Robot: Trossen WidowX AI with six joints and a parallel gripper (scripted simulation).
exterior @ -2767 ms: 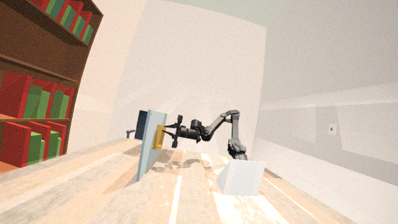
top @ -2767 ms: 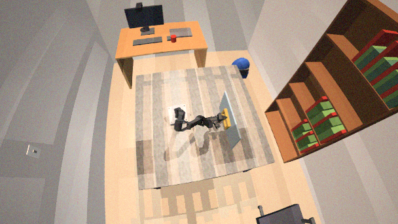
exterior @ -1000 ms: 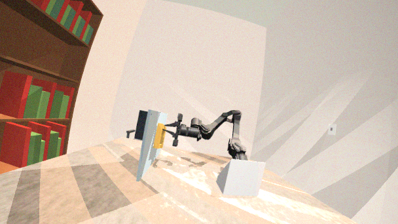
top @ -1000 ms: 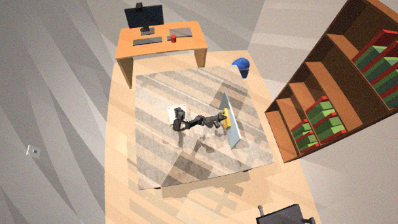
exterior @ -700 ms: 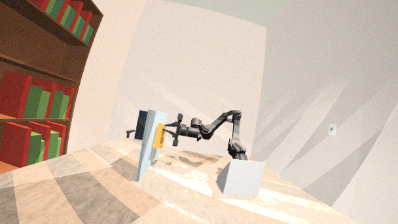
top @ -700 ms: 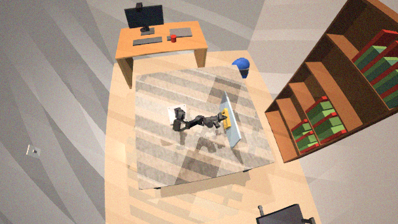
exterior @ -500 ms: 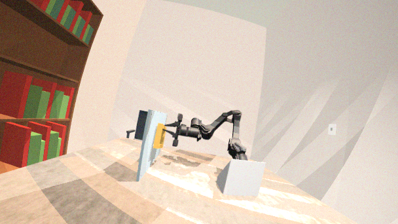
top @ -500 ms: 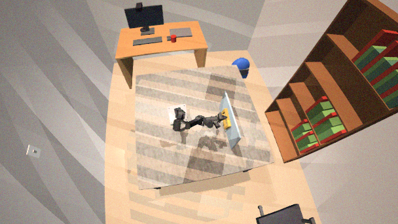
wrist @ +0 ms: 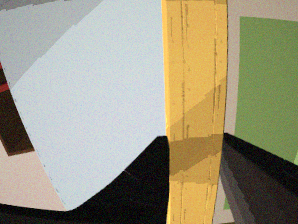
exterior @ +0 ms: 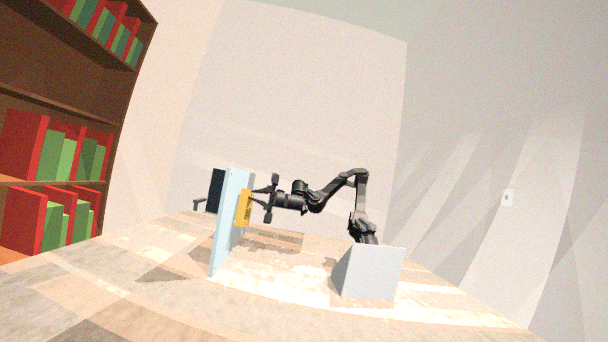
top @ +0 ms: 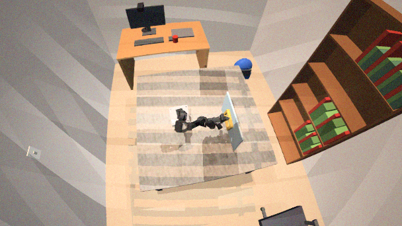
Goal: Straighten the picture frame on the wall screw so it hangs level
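Right now my gripper tip is 5 cm above the picture frame, 1 cm to the right of it and 1 cm short of it. The rest, counted from my gripper tip: wall panel 7 cm below, 2 cm ahead, 1 cm to the right.
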